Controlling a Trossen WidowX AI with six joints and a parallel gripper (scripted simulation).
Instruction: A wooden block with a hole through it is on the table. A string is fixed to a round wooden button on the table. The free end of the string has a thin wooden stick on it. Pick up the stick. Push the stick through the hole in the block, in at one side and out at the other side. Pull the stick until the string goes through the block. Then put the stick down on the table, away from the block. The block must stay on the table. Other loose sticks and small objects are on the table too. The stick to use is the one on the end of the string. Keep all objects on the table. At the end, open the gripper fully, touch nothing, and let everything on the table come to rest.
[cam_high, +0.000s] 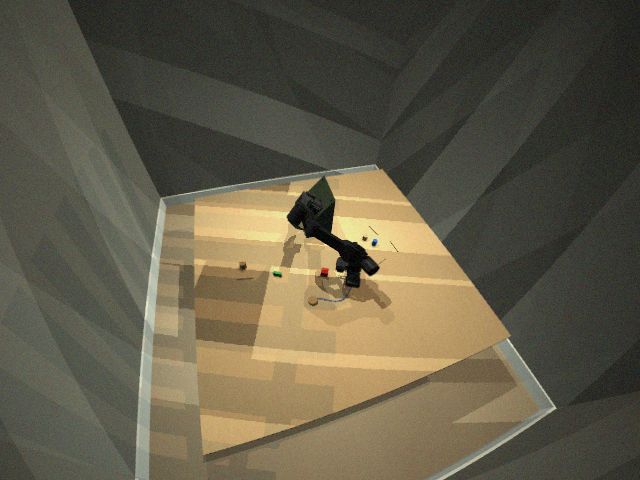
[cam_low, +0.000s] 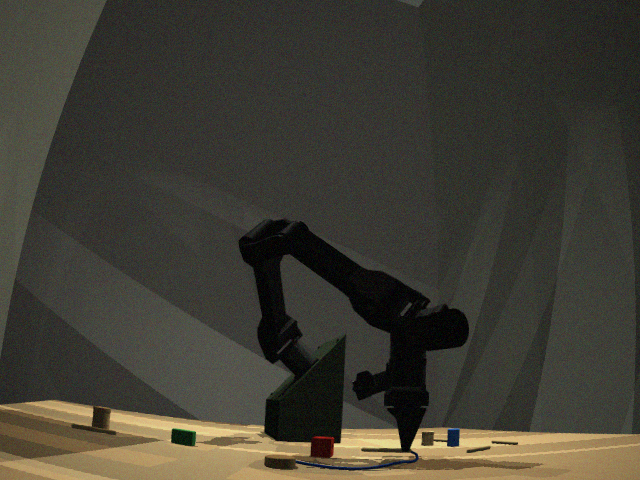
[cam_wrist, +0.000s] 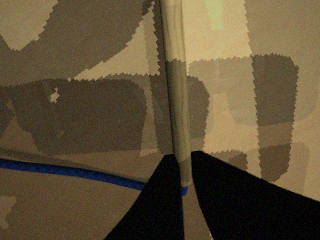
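Right now the red block is 12 cm to the right of my gripper tip and 5 cm behind it. Also, from my gripper tip: thin stick 1 cm to the right; blue block 19 cm behind, 17 cm to the left; round wooden button 20 cm to the right, 9 cm ahead, 1 cm below.
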